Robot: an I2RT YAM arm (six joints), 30 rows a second.
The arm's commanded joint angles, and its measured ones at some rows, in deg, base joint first. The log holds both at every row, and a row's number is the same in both.
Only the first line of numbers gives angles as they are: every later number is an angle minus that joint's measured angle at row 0.
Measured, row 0:
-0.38, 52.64, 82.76, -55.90, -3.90, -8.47
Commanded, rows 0 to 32:
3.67, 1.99, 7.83, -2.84, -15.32, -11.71
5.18, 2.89, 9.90, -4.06, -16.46, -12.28
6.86, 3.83, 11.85, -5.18, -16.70, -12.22
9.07, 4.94, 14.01, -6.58, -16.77, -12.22
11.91, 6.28, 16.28, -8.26, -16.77, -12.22
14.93, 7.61, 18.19, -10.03, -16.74, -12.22
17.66, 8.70, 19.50, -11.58, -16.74, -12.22
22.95, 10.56, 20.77, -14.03, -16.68, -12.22
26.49, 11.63, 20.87, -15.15, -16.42, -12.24
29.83, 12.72, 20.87, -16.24, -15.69, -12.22
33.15, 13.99, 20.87, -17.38, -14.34, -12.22
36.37, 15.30, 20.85, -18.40, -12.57, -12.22
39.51, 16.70, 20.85, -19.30, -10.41, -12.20
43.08, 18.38, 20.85, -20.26, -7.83, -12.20
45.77, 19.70, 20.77, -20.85, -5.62, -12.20
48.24, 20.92, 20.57, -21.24, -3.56, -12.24
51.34, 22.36, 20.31, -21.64, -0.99, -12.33
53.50, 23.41, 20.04, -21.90, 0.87, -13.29
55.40, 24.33, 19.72, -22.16, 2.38, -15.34
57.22, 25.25, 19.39, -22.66, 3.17, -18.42
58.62, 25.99, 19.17, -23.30, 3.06, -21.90
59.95, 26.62, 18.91, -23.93, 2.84, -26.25
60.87, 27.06, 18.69, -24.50, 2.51, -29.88
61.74, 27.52, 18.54, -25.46, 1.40, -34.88
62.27, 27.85, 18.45, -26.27, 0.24, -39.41
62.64, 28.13, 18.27, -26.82, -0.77, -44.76
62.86, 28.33, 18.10, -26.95, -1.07, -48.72
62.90, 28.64, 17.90, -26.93, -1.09, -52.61
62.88, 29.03, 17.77, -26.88, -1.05, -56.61
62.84, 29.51, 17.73, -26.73, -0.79, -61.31
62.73, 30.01, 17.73, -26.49, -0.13, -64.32
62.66, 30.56, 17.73, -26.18, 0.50, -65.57
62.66, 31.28, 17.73, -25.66, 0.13, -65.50
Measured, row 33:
62.64, 28.90, 17.97, -26.36, -0.26, -51.89
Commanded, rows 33 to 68:
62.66, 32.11, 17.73, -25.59, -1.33, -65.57
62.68, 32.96, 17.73, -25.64, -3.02, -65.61
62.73, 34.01, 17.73, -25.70, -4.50, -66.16
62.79, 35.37, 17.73, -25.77, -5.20, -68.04
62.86, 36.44, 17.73, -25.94, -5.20, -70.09
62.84, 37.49, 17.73, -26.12, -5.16, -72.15
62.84, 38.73, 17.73, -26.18, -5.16, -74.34
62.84, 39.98, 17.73, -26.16, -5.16, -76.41
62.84, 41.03, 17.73, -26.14, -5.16, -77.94
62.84, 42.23, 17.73, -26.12, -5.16, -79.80
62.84, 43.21, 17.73, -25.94, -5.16, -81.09
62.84, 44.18, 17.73, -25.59, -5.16, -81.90
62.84, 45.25, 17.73, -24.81, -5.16, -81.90
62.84, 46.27, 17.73, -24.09, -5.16, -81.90
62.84, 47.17, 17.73, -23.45, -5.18, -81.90
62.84, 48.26, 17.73, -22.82, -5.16, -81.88
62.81, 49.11, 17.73, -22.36, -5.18, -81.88
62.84, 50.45, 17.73, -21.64, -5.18, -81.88
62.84, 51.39, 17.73, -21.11, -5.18, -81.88
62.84, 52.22, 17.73, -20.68, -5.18, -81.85
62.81, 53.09, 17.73, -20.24, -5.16, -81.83
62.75, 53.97, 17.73, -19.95, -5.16, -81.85
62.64, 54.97, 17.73, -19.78, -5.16, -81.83
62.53, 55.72, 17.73, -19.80, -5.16, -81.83
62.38, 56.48, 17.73, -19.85, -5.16, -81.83
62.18, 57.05, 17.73, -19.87, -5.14, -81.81
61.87, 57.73, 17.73, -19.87, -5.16, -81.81
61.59, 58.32, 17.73, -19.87, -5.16, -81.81
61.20, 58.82, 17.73, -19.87, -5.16, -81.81
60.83, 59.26, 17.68, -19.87, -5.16, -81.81
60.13, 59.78, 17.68, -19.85, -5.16, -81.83
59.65, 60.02, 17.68, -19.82, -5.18, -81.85
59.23, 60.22, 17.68, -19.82, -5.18, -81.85
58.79, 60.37, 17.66, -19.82, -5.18, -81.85
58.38, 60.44, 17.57, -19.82, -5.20, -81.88
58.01, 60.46, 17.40, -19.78, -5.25, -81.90
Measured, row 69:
59.34, 59.37, 17.86, -19.80, -3.96, -81.53
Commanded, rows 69 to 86:
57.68, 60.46, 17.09, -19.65, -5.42, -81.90
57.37, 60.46, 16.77, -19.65, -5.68, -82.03
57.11, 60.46, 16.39, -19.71, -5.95, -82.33
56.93, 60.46, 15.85, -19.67, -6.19, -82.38
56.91, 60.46, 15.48, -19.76, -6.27, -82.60
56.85, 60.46, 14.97, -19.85, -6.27, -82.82
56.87, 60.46, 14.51, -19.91, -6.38, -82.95
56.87, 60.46, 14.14, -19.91, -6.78, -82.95
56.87, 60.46, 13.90, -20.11, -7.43, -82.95
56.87, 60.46, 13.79, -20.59, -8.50, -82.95
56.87, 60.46, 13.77, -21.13, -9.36, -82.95
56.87, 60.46, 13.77, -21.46, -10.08, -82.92
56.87, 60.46, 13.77, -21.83, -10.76, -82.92
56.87, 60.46, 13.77, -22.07, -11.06, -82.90
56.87, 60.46, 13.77, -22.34, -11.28, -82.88
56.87, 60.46, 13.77, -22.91, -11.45, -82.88
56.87, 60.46, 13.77, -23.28, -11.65, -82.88
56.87, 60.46, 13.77, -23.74, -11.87, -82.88
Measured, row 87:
56.91, 59.21, 15.15, -22.27, -10.41, -83.01
